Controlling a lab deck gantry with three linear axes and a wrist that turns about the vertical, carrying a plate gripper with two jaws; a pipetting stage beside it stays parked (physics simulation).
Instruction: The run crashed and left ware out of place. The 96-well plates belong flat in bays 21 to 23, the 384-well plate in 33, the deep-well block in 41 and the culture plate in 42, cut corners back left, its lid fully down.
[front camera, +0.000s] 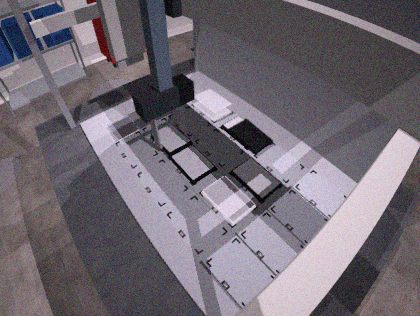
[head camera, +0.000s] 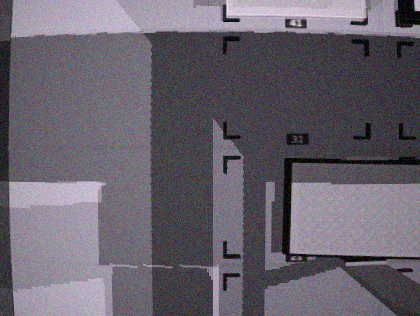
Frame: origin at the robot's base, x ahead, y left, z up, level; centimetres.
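Seen in the pictures: gripper, fingertip midpoint: (front camera: 170, 138) (head camera: 360, 208); robot's base, link origin: (front camera: 116, 143).
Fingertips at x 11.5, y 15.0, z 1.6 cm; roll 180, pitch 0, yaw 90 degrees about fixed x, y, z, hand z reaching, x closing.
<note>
Offsets run from my fingertips to a thing's top centre.
A dark-rimmed 96-well plate {dx -0.1, dy +0.0, dz +1.3 cm} (front camera: 172, 138) (head camera: 350, 220) lies displaced right of bay 21's left corner marks in the head view, its right part out of frame. My gripper (front camera: 170, 134) (head camera: 364, 210) is down at this plate, its jaws closed against the two long sides; in the front view the far jaw is hidden. A similar plate {dx +11.3, dy +0.0, dz -0.1 cm} (front camera: 192, 162) adjoins it, around bay 22. A clear white-rimmed piece {dx +27.7, dy +0.0, dz -0.1 cm} (front camera: 228, 200) lies around bay 23. Another dark-rimmed plate {dx +27.7, dy +10.7, dz -0.1 cm} (front camera: 257, 179) lies around bay 33. A white block {dx -5.1, dy +21.4, dz +2.6 cm} (front camera: 212, 101) (head camera: 295, 7) is at bay 41. A black piece {dx +14.9, dy +21.4, dz +0.7 cm} (front camera: 250, 137) with a white strip lies around bay 42.
The gantry column (front camera: 157, 47) and dark gripper body (front camera: 159, 103) stand over the back left of the deck. A pale beam (front camera: 350, 225) crosses the front right. Blue bins (front camera: 52, 22) stand behind at left. Hard shadows and bright patches cross the deck.
</note>
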